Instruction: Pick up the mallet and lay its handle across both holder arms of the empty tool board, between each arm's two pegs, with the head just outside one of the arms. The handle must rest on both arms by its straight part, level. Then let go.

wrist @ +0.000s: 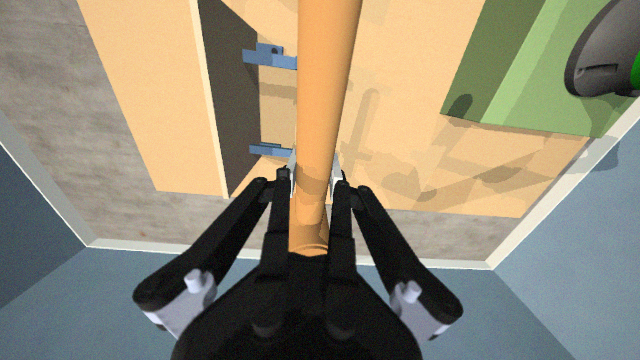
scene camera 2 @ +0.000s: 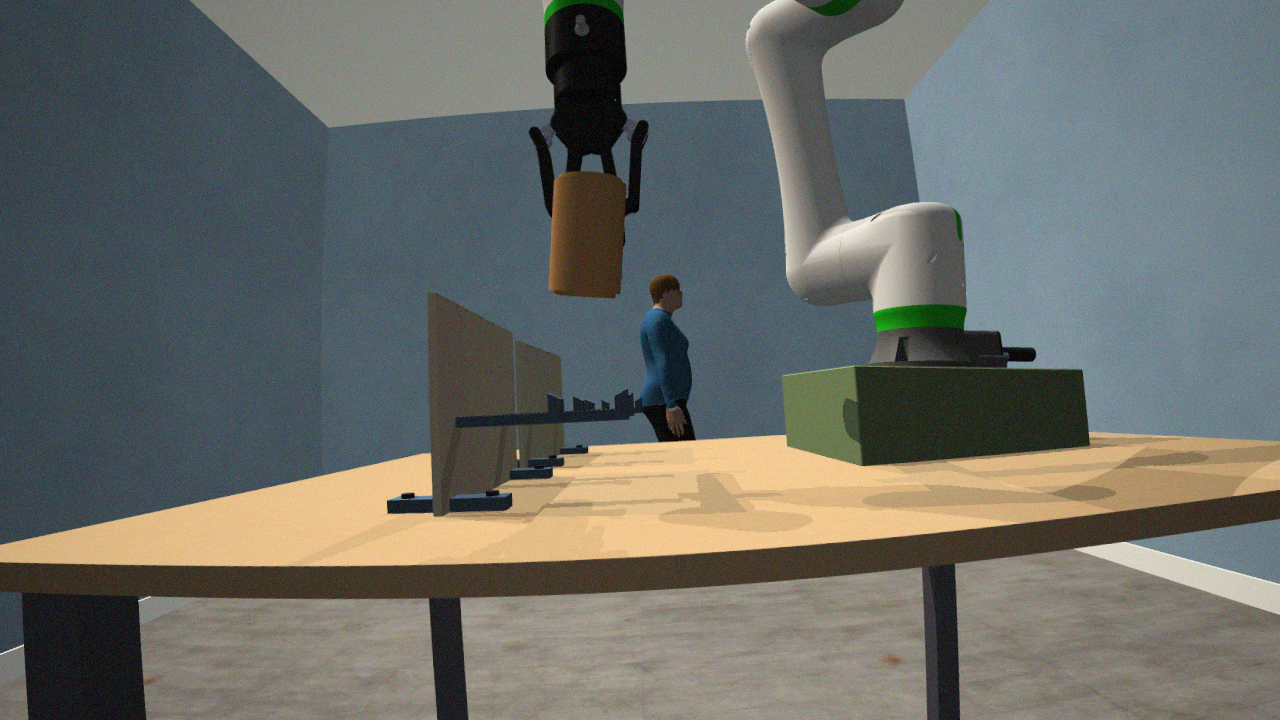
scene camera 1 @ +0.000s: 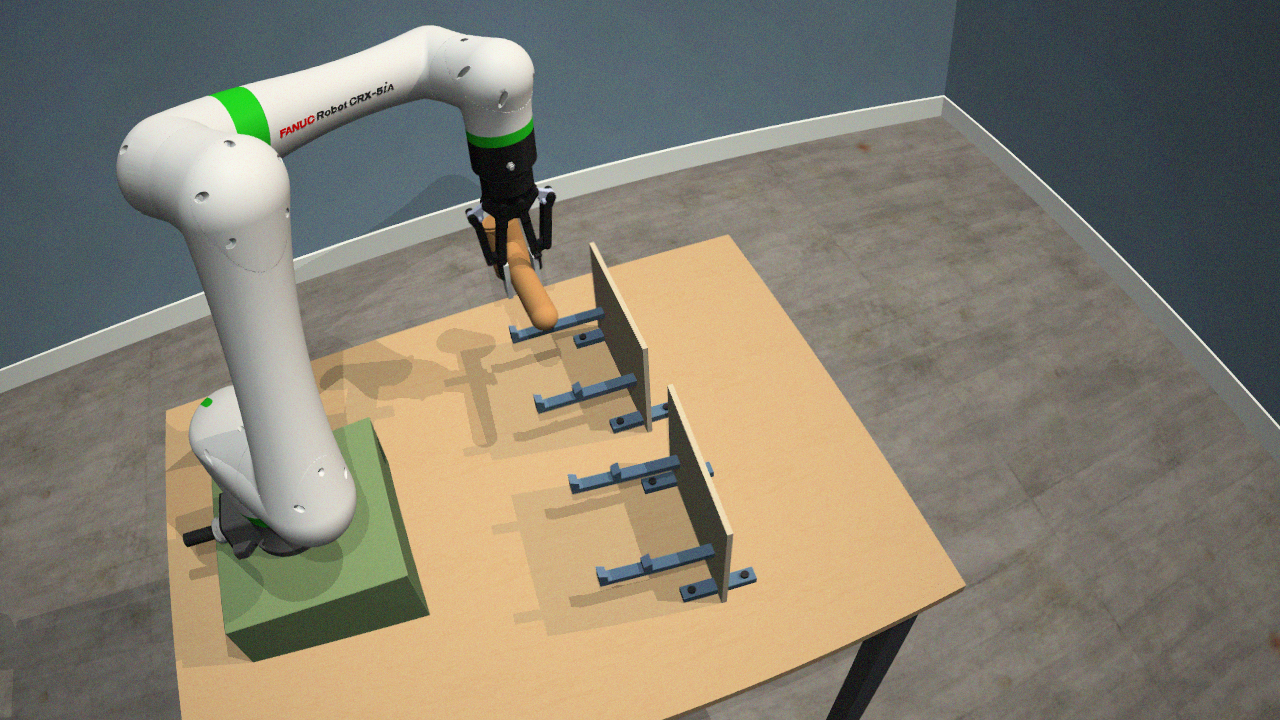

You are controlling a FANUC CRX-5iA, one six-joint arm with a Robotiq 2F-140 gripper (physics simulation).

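The orange wooden mallet (scene camera 1: 535,300) (scene camera 2: 586,234) (wrist: 325,75) hangs in the air, high above the arms of the far tool board (scene camera 1: 622,340) (scene camera 2: 472,402) (wrist: 230,90). My gripper (scene camera 1: 522,273) (wrist: 314,160) is shut on its handle close to the head. The head faces scene camera 2 and hides the fingertips there; the handle's free end points toward the second board. The far board's two blue arms, the outer one (scene camera 1: 562,325) and the inner one (scene camera 1: 586,392), carry no tool. In the wrist view the handle hides part of the arms.
A second tool board (scene camera 1: 702,501) (scene camera 2: 538,394), with two pegged blue arms and no tool, stands in line with the first on the wooden table (scene camera 1: 805,465) (scene camera 2: 268,537). The robot's base stands on a green block (scene camera 1: 331,608) (scene camera 2: 966,411). A person (scene camera 2: 664,358) stands beyond the table.
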